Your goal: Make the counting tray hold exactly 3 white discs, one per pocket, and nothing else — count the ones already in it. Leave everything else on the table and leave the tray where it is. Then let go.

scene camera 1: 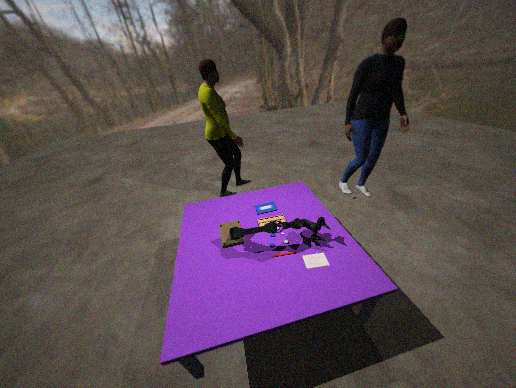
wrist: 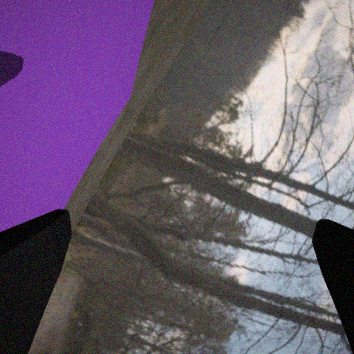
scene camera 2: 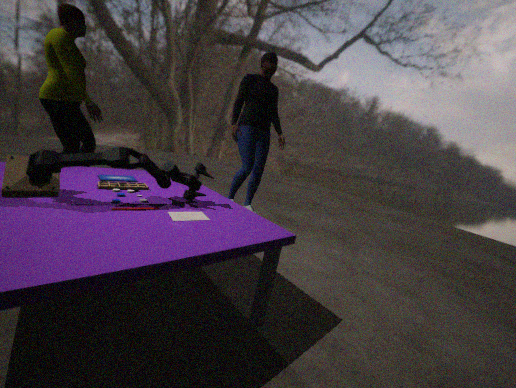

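Observation:
The wooden counting tray (scene camera 1: 271, 220) (scene camera 2: 123, 188) lies on the purple table, partly behind the arm in scene camera 1; its pockets are too small to tell how many discs they hold. Several white discs lie loose in front of it, among them a white disc (scene camera 1: 286, 241) (scene camera 2: 143, 200) and another white disc (scene camera 2: 131, 191). Blue discs (scene camera 1: 272, 245) (scene camera 2: 121, 194) lie among them. My gripper (scene camera 1: 328, 234) (scene camera 2: 204, 185) (wrist: 196, 229) is open and empty, raised above the table to the right of the discs. The wrist view shows no tray or discs.
A blue object with a pale centre (scene camera 1: 265, 207) lies behind the tray. A red stick (scene camera 1: 284, 254) (scene camera 2: 135, 208) lies in front of the discs, and a white square (scene camera 1: 316, 260) (scene camera 2: 189, 216) to its right. The arm stands on a brown board (scene camera 1: 226, 238) (scene camera 2: 15, 180). Two people stand beyond the table.

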